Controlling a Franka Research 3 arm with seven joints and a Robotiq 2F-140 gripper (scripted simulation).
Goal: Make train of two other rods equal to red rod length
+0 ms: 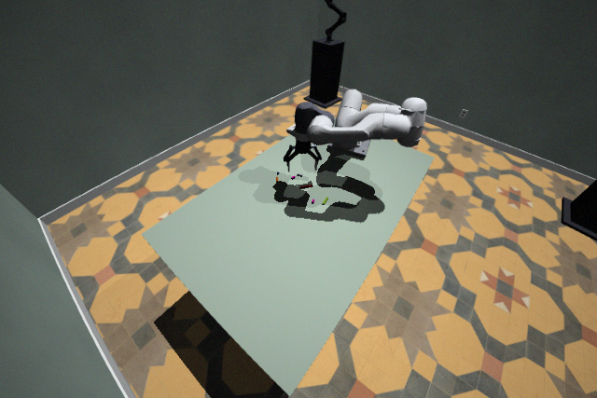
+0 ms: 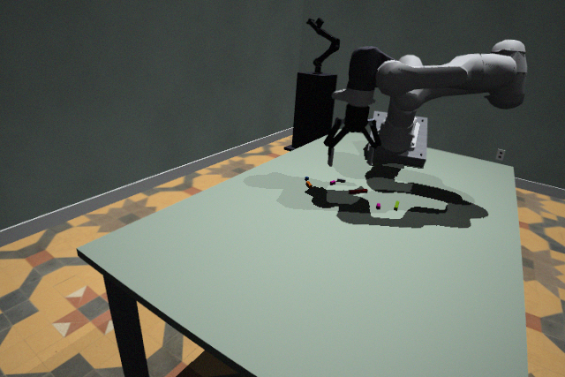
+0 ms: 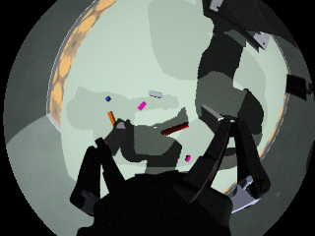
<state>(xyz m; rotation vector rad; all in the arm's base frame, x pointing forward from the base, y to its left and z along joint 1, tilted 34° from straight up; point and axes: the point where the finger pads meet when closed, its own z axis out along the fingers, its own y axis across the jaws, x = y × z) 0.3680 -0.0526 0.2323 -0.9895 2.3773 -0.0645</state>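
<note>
My gripper is now 90 mm above the grey rod, 40 mm to the left of it and 20 mm past it. The rest, counted from my hand: red rod: 90 mm below, 60 mm to the left, 20 mm ahead; blue rod: 130 mm to the right, 90 mm below, 60 mm ahead; orange rod: 100 mm to the right, 100 mm ahead, 90 mm below.
</note>
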